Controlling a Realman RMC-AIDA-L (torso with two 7-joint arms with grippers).
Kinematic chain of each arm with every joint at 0, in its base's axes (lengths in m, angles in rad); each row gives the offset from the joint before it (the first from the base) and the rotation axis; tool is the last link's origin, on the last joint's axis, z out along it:
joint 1: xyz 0 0 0.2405 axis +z
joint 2: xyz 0 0 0 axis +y
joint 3: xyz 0 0 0.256 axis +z
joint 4: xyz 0 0 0 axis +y
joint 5: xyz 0 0 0.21 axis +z
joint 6: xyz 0 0 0 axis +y
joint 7: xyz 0 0 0.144 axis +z
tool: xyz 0 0 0
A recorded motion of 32 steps. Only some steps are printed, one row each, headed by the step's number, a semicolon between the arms.
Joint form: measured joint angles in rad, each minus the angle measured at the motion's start. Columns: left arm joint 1, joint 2, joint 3, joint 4, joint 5, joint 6, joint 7; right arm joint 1, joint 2, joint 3, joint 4, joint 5, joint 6, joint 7.
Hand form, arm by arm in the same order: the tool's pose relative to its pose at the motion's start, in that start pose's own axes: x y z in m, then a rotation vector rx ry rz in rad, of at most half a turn. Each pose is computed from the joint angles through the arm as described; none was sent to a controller.
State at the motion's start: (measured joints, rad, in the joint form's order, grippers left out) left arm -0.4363 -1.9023 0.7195 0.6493 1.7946 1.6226 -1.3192; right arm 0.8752 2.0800 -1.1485 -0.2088 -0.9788 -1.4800 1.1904
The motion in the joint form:
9: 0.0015 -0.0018 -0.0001 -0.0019 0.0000 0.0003 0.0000; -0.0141 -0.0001 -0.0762 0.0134 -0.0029 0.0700 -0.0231
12: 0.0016 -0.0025 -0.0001 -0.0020 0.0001 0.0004 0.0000; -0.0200 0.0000 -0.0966 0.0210 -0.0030 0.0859 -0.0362
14: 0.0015 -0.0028 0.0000 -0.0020 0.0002 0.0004 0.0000; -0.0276 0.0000 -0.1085 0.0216 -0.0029 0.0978 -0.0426
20: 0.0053 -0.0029 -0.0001 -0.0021 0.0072 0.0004 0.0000; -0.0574 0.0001 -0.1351 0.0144 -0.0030 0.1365 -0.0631
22: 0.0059 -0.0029 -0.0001 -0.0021 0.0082 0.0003 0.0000; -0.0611 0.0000 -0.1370 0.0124 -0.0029 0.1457 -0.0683
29: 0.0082 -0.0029 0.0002 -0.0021 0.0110 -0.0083 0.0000; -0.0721 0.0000 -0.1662 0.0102 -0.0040 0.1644 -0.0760
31: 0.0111 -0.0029 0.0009 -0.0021 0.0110 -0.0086 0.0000; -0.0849 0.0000 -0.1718 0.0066 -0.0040 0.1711 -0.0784
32: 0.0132 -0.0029 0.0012 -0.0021 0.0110 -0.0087 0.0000; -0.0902 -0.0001 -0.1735 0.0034 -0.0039 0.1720 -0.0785
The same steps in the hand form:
9: -0.0011 0.0008 0.0003 -0.0008 0.0010 -0.0041; 0.0204 -0.0032 -0.0050 0.0418 0.0978 -0.0065
12: -0.0012 0.0010 0.0005 -0.0012 0.0013 -0.0047; 0.0268 -0.0037 -0.0079 0.0536 0.1241 -0.0114
14: -0.0012 0.0010 0.0007 -0.0016 0.0013 -0.0048; 0.0307 -0.0044 -0.0107 0.0645 0.1391 -0.0142
20: -0.0035 0.0017 -0.0003 -0.0012 -0.0063 -0.0083; 0.0406 -0.0075 -0.0208 0.1054 0.1755 -0.0276
22: -0.0038 0.0018 -0.0005 -0.0010 -0.0075 -0.0088; 0.0416 -0.0086 -0.0221 0.1144 0.1804 -0.0331
29: -0.0053 0.0010 -0.0011 0.0076 -0.0132 -0.0107; 0.0485 -0.0083 -0.0258 0.1218 0.2131 -0.0388
31: -0.0063 0.0014 -0.0018 0.0090 -0.0145 -0.0129; 0.0512 -0.0086 -0.0301 0.1333 0.2195 -0.0377
32: -0.0070 0.0016 -0.0023 0.0100 -0.0153 -0.0146; 0.0518 -0.0086 -0.0315 0.1361 0.2201 -0.0377

